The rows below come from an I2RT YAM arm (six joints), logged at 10 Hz.
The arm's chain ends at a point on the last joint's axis. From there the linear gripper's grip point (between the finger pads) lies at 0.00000 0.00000 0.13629 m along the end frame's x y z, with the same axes.
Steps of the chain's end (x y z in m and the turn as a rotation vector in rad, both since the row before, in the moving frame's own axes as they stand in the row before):
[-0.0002 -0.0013 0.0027 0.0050 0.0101 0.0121]
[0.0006 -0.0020 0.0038 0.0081 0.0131 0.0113]
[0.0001 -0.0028 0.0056 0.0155 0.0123 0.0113]
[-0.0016 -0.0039 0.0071 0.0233 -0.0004 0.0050]
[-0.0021 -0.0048 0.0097 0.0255 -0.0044 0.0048]
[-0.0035 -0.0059 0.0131 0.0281 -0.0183 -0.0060]
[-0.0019 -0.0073 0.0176 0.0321 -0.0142 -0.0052]
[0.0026 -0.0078 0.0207 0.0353 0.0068 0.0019]
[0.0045 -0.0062 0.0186 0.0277 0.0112 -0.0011]
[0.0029 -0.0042 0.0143 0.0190 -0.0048 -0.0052]
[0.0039 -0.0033 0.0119 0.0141 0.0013 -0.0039]
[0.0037 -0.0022 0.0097 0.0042 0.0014 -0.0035]
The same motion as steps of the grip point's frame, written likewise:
[0.0012 -0.0020 0.0027 0.0050 0.0101 0.0121]
[0.0024 -0.0031 0.0038 0.0081 0.0131 0.0113]
[0.0018 -0.0049 0.0056 0.0155 0.0123 0.0113]
[-0.0016 -0.0071 0.0071 0.0233 -0.0004 0.0050]
[-0.0027 -0.0083 0.0097 0.0255 -0.0044 0.0048]
[-0.0060 -0.0097 0.0130 0.0281 -0.0183 -0.0060]
[-0.0038 -0.0117 0.0175 0.0321 -0.0142 -0.0052]
[0.0035 -0.0126 0.0206 0.0353 0.0068 0.0019]
[0.0060 -0.0100 0.0185 0.0277 0.0112 -0.0011]
[0.0022 -0.0068 0.0143 0.0190 -0.0048 -0.0052]
[0.0041 -0.0052 0.0119 0.0141 0.0013 -0.0039]
[0.0039 -0.0028 0.0097 0.0042 0.0014 -0.0035]

